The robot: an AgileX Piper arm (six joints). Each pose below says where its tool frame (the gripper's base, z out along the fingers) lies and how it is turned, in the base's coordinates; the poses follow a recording.
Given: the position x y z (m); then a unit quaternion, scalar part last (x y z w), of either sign.
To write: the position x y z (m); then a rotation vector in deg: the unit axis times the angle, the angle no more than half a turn. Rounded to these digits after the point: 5 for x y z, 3 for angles.
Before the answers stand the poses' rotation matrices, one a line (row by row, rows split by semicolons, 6 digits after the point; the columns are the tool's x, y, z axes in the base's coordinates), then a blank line. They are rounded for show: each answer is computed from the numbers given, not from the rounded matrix.
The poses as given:
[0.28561 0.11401 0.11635 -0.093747 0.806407 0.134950 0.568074]
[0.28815 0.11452 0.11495 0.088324 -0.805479 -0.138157 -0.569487]
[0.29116 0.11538 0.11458 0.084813 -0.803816 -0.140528 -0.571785]
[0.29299 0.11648 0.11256 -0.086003 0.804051 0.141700 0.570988]
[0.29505 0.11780 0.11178 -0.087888 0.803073 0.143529 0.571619]
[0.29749 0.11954 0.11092 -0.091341 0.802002 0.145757 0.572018]
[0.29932 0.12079 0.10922 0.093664 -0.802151 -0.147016 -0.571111]
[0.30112 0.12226 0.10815 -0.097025 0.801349 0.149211 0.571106]
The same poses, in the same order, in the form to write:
-0.337007 -0.304520 0.890895; 0.002127 0.946000 0.324160; -0.941500 0.111139 -0.318161
-0.335767 -0.299643 0.893014; 0.015071 0.946223 0.323164; -0.941824 0.121966 -0.313195
-0.331737 -0.297052 0.895383; 0.024356 0.946117 0.322907; -0.943057 0.128928 -0.306627
-0.333153 -0.300119 0.893833; 0.023516 0.945049 0.326081; -0.942580 0.129655 -0.307788
-0.331054 -0.305249 0.892875; 0.022927 0.943350 0.331006; -0.943333 0.130052 -0.305302
-0.328905 -0.313263 0.890892; 0.020240 0.940823 0.338292; -0.944146 0.129297 -0.303101
-0.330119 -0.318190 0.888694; 0.017660 0.939227 0.342843; -0.943774 0.128873 -0.304437
-0.328848 -0.325932 0.886356; 0.014929 0.936644 0.349963; -0.944265 0.128317 -0.303148

[0.28561 0.11401 0.11635 -12.618 108.538 18.163]
[0.28815 0.11452 0.11495 -11.881 108.349 18.584]
[0.29116 0.11538 0.11458 -11.398 108.021 18.885]
[0.29299 0.11648 0.11256 -11.561 108.089 19.049]
[0.29505 0.11780 0.11178 -11.812 107.929 19.290]
[0.29749 0.11954 0.11092 -12.274 107.767 19.586]
[0.29932 0.12079 0.10922 -12.591 107.828 19.762]
[0.30112 0.12226 0.10815 -13.042 107.720 20.057]

